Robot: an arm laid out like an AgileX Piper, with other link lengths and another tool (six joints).
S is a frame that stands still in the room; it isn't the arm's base.
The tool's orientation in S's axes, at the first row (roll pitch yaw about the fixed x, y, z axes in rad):
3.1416, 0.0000, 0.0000
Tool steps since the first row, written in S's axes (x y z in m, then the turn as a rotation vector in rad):
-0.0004, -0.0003, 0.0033, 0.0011, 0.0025, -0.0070
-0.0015, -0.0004, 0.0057, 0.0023, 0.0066, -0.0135
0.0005, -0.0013, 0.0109, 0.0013, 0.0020, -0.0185
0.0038, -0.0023, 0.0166, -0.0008, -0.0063, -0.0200
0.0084, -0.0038, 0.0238, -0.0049, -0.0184, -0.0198
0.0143, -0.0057, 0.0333, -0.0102, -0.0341, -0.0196
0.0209, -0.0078, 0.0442, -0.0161, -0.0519, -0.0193
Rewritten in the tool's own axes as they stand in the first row. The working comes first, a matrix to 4 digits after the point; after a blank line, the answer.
The tool's axes in the first row as the columns of a matrix, in S's axes (used below as rounded here):
1.0000, 0.0000, 0.0000
0.0000, -1.0000, 0.0000
0.0000, 0.0000, -1.0000

-0.0004, 0.0003, -0.0033, 0.0011, -0.0025, 0.0070
-0.0015, 0.0004, -0.0057, 0.0023, -0.0066, 0.0135
0.0005, 0.0013, -0.0109, 0.0013, -0.0020, 0.0185
0.0038, 0.0023, -0.0166, -0.0008, 0.0063, 0.0200
0.0084, 0.0038, -0.0238, -0.0049, 0.0184, 0.0198
0.0143, 0.0057, -0.0333, -0.0102, 0.0341, 0.0196
0.0209, 0.0078, -0.0442, -0.0161, 0.0519, 0.0193

